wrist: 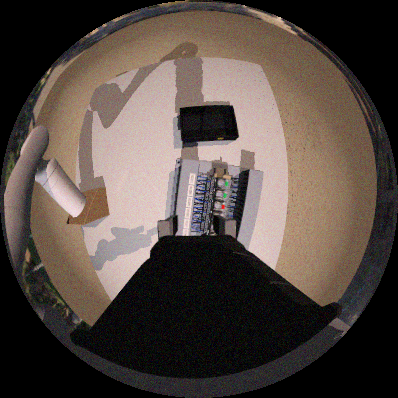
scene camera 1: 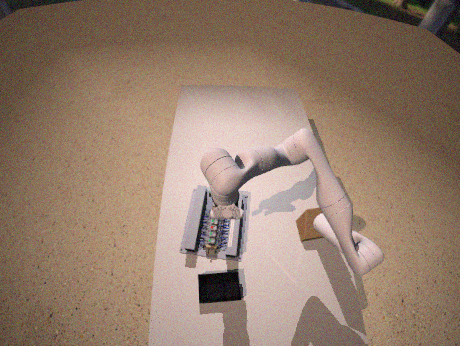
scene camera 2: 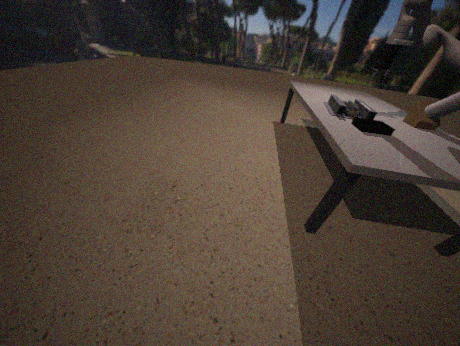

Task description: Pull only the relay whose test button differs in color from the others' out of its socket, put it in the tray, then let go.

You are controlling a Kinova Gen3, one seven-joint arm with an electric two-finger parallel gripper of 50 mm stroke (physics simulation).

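Seen in the pictures: gripper, between the fingertips: [wrist: 194, 222] [scene camera 2: 375, 81]; arm's base, origin of its link: [wrist: 78, 205] [scene camera 1: 322, 222] [scene camera 2: 431, 112].
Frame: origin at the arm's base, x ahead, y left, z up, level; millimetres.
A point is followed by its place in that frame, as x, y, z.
Note:
The relay with a red test button [scene camera 1: 212, 227] @[484, -21, -23] [wrist: 223, 206] @[488, -22, -22] sits in the row on the grey panel, between green-button relays in the scene camera 1 view. Relays with green buttons [scene camera 1: 212, 234] @[485, 10, -24] [wrist: 225, 195] @[494, 5, -22] stand beside it in the same row. My gripper [wrist: 194, 222] @[426, -16, 111] is open and empty, above the panel; its fingertips are apart at the lower edge of the visible panel in the wrist view. It hides the far end of the relay row. The black tray [scene camera 1: 220, 301] @[466, 276, -56] [scene camera 2: 372, 126] @[509, 278, -57] [wrist: 182, 127] @[392, 205, -65] lies a short way from the panel's end and looks empty.
Grey wiring ducts [scene camera 1: 196, 220] @[552, -57, -29] [wrist: 251, 210] @[565, -39, -29] rise along both long sides of the relay row. Blue wires [wrist: 200, 200] @[432, -10, -68] run beside the relays. A brown block [scene camera 1: 307, 227] @[73, 13, -9] [scene camera 2: 421, 119] @[69, 46, -40] [wrist: 97, 207] @[85, -12, -32] stands by the arm's base. The pale table [scene camera 1: 240, 115] @[284, -772, -92] [scene camera 2: 365, 160] @[689, 584, -92] carries them.

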